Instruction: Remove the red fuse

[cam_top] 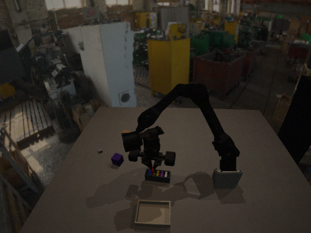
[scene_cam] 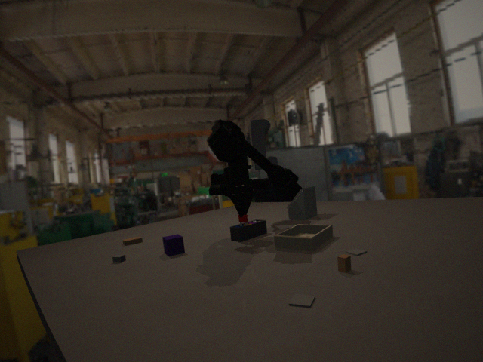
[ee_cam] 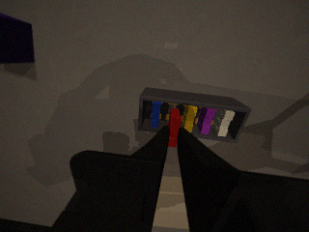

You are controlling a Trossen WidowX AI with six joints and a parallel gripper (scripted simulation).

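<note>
Now: the tray 18 cm to the left of my gripper tip, 6 cm below it and 4 cm behind it. The rest, counted from my gripper tip: small dark piece 33 cm ahead, 11 cm to the right, 6 cm below; purple cube 20 cm ahead, 5 cm to the right, 4 cm below; red fuse 1 cm below.
</note>
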